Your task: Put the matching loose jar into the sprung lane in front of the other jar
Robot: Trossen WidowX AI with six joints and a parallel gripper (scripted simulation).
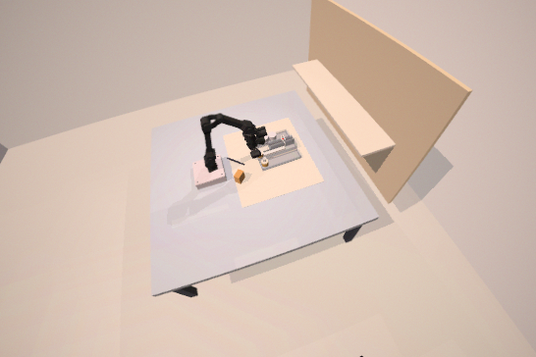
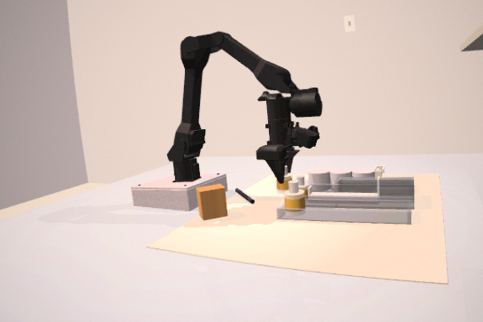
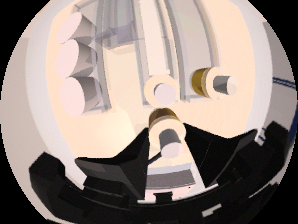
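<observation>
My gripper tip is 100 mm short of the tan mat, 30 mm to the left of it and 60 mm above it. Also, from my gripper tip: white pusher post: 150 mm ahead, 10 mm to the left, 10 mm below; then amber jar: 40 mm ahead, 80 mm to the right, 10 mm below; then black pen: 130 mm behind, 50 mm to the left, 50 mm below.
</observation>
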